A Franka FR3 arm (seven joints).
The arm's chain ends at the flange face. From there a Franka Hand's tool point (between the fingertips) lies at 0.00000 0.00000 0.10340 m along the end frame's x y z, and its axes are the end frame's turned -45 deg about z.
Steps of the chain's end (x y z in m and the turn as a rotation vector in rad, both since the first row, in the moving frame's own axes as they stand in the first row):
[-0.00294 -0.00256 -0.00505 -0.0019 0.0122 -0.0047]
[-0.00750 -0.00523 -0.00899 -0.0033 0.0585 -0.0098]
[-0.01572 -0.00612 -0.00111 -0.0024 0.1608 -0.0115]
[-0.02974 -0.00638 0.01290 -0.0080 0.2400 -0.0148]
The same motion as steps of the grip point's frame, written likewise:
[0.00049 -0.00286 -0.00506 -0.0100 0.0073 -0.0047]
[0.00245 -0.00451 -0.00917 -0.0437 0.0390 -0.0098]
[0.00481 -0.00363 -0.00244 -0.1154 0.1120 -0.0115]
[0.00041 -0.00771 0.00993 -0.1754 0.1640 -0.0148]

